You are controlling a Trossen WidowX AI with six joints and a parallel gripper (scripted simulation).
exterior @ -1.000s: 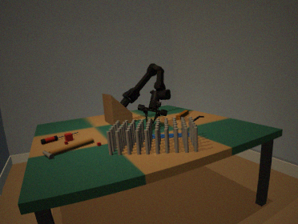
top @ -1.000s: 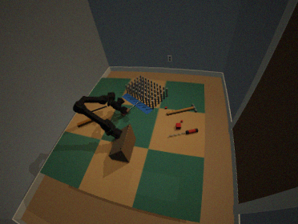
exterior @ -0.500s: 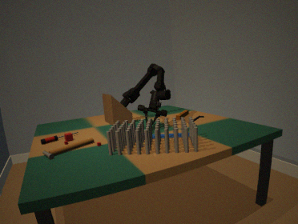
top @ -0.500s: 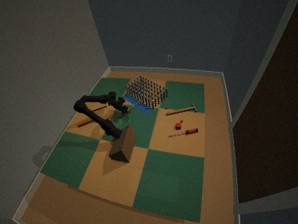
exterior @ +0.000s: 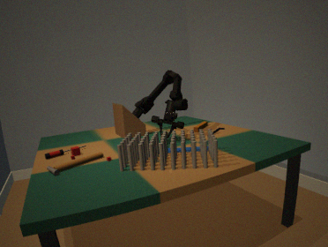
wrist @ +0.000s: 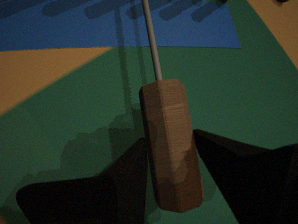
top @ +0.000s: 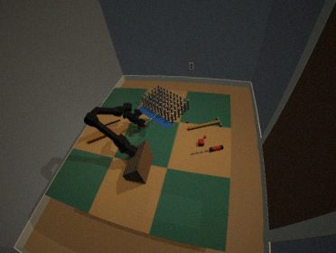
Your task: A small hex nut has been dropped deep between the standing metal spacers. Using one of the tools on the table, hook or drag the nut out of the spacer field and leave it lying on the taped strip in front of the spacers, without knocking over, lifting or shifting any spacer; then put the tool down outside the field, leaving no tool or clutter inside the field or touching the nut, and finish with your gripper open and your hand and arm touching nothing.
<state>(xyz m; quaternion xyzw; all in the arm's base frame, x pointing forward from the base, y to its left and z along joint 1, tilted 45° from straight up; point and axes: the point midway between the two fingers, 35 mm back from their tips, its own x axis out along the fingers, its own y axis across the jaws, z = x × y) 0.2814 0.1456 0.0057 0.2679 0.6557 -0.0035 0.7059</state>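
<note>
Now: gripper tip 150 mm short of the blue taped strip, 40 mm above it and 20 mm to the left of it. The rest, counted from my gripper tip: red cube: 490 mm to the right, 40 mm behind, 20 mm below; then orange stick: 350 mm to the left, 210 mm behind, 20 mm below.
</note>
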